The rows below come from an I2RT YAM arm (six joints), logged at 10 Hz.
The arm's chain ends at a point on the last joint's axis. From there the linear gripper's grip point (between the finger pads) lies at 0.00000 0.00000 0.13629 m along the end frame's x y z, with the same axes.
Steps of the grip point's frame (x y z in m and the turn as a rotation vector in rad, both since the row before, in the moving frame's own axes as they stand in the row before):
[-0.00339 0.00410 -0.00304 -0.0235 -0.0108 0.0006]
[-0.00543 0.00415 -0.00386 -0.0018 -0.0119 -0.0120]
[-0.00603 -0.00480 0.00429 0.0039 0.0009 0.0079]
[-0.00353 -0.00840 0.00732 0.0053 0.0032 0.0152]
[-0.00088 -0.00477 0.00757 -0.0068 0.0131 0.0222]
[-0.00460 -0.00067 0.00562 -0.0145 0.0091 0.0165]
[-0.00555 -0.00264 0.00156 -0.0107 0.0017 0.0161]
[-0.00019 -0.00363 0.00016 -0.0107 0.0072 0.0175]
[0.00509 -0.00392 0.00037 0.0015 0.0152 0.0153]
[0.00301 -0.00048 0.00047 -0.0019 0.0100 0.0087]
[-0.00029 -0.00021 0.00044 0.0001 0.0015 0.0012]
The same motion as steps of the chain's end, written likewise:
[-0.00192 0.00090 -0.00299 -0.0235 -0.0108 0.0006]
[-0.00381 0.00389 -0.00385 -0.0018 -0.0119 -0.0120]
[-0.00615 -0.00427 0.00429 0.0039 0.0009 0.0079]
[-0.00397 -0.00768 0.00732 0.0053 0.0032 0.0152]
[-0.00265 -0.00572 0.00758 -0.0068 0.0131 0.0222]
[-0.00582 -0.00266 0.00564 -0.0145 0.0091 0.0165]
[-0.00577 -0.00410 0.00157 -0.0107 0.0017 0.0161]
[-0.00116 -0.00510 0.00017 -0.0107 0.0072 0.0175]
[0.00302 -0.00373 0.00039 0.0015 0.0152 0.0153]
[0.00165 -0.00074 0.00048 -0.0019 0.0100 0.0087]
[-0.00049 -0.00020 0.00044 0.0001 0.0015 0.0012]

